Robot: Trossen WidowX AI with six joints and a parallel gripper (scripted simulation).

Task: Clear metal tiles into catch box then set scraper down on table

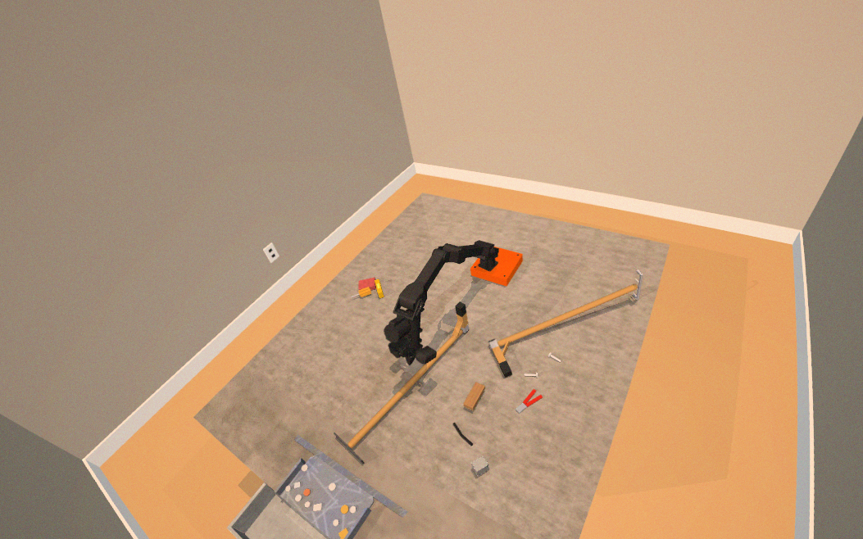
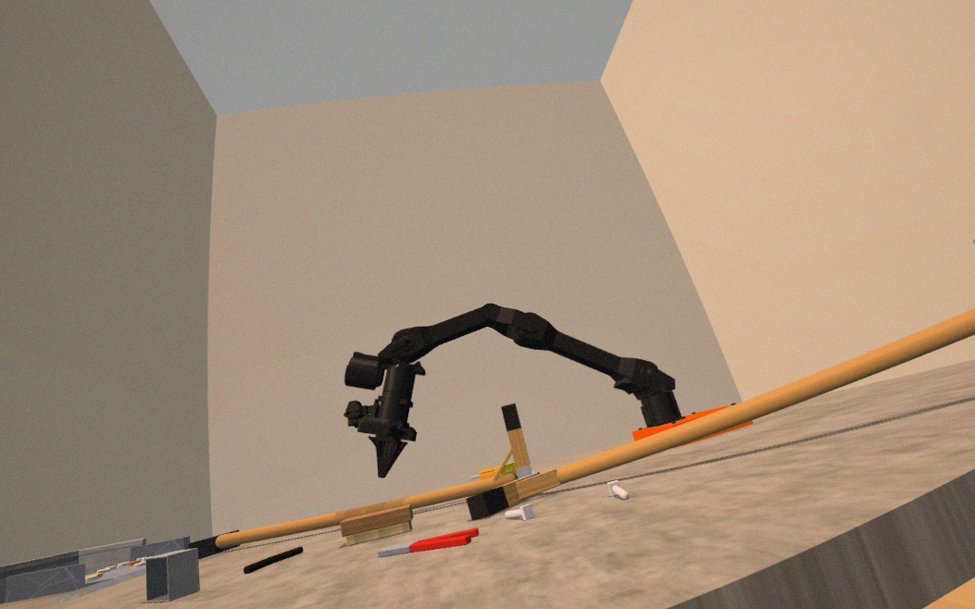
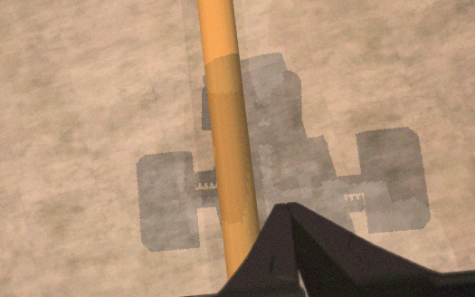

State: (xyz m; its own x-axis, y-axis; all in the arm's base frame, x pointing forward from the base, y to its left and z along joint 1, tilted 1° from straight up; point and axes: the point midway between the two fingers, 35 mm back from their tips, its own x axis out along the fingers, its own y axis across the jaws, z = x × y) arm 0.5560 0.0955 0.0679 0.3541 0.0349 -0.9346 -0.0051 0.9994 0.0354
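My gripper tip is now 20 mm to the right of the long scraper, 20 mm short of it and 10 mm above it. Also, from my gripper tip: wooden block: 230 mm to the left, 60 mm below, 60 mm behind; grey cube: 370 mm to the left, 100 mm ahead, 50 mm below; black strip: 270 mm to the left, 70 mm below, 60 mm ahead.
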